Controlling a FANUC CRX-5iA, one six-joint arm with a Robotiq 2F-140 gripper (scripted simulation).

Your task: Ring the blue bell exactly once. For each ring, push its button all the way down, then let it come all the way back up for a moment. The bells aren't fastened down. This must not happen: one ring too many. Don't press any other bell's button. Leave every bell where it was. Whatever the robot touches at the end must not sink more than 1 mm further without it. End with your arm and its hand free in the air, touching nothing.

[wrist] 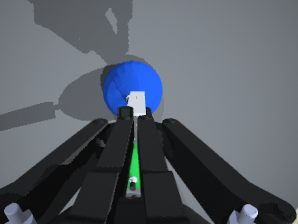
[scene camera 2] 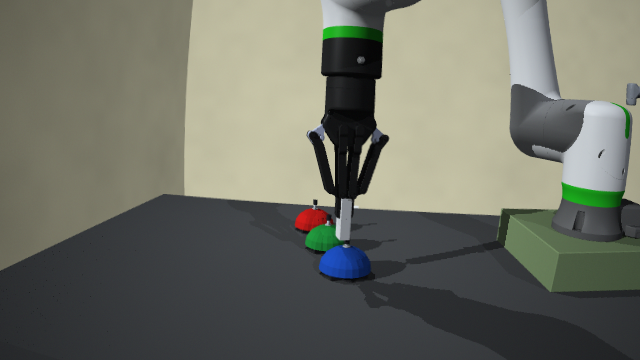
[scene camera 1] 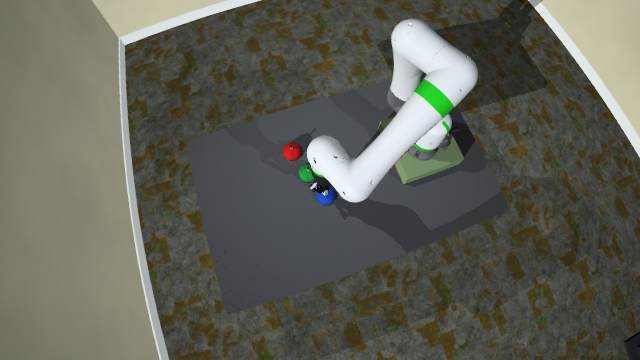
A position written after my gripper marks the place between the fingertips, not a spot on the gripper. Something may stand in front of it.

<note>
I see my gripper (scene camera 2: 342,237), a green bell (scene camera 2: 320,239) and a blue bell (scene camera 2: 347,263).
The blue bell is seen too in the wrist view (wrist: 128,76). My gripper is seen too in the wrist view (wrist: 137,102).
</note>
